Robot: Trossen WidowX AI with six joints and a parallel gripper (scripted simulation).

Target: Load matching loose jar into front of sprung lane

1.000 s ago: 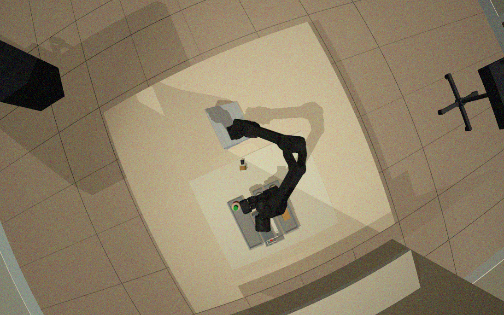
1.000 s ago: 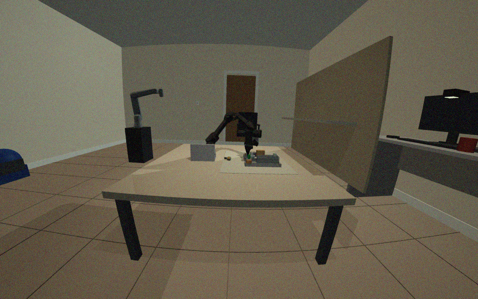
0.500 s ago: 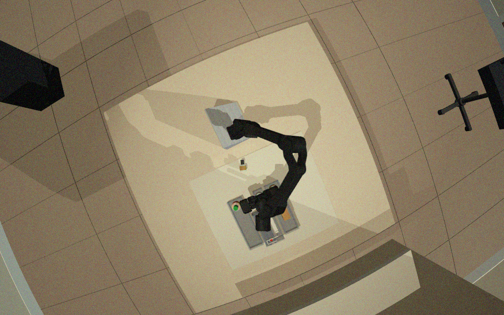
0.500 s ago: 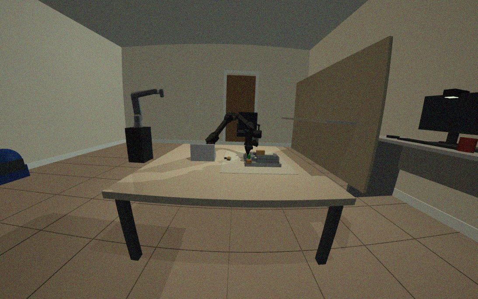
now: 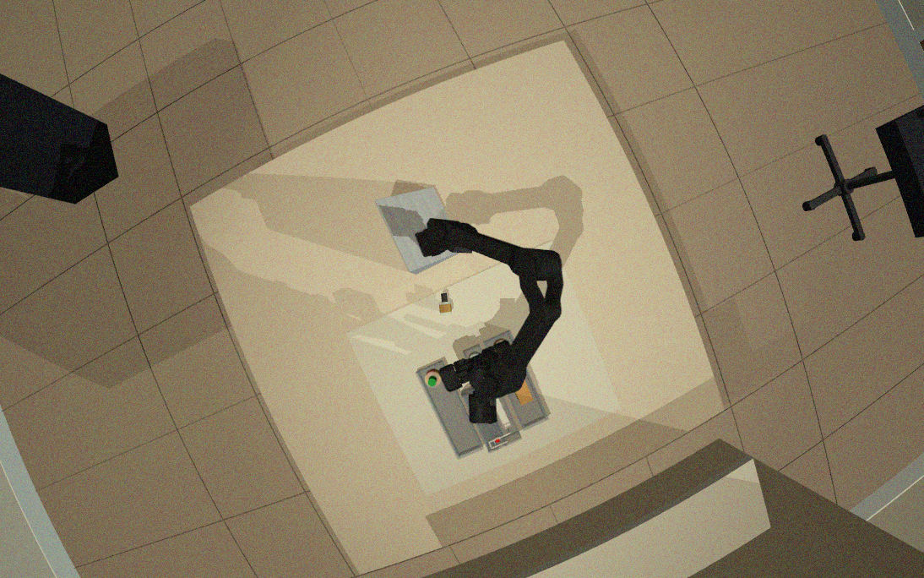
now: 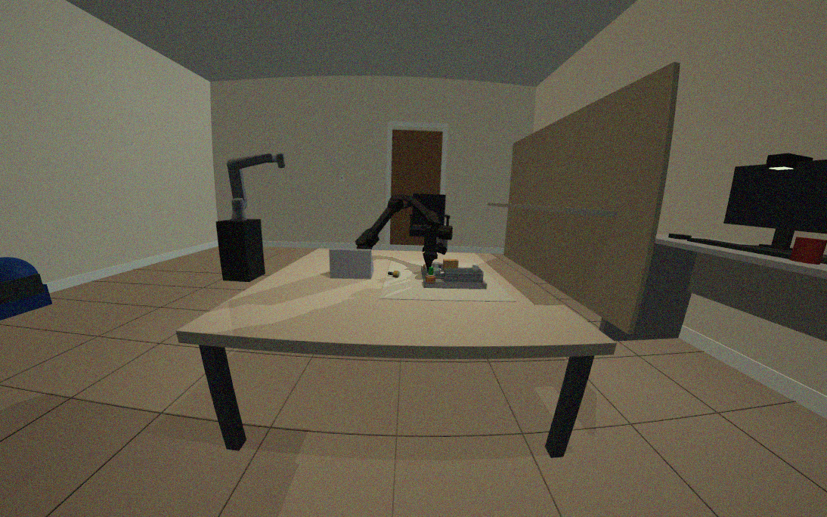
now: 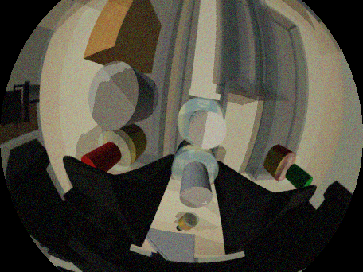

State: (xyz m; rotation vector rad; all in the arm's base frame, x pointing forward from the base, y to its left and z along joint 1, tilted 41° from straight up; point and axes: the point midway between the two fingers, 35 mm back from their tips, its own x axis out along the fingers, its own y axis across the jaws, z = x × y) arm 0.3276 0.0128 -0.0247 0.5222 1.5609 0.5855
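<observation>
Now: the grey cylinder 50 mm ahead of my gripper tip, 80 mm to the left of it and 10 mm below it. Round my gripper tip: red mark: 220 mm ahead, 30 mm to the right, 30 mm above; brown box: 120 mm ahead, 80 mm to the left.
</observation>
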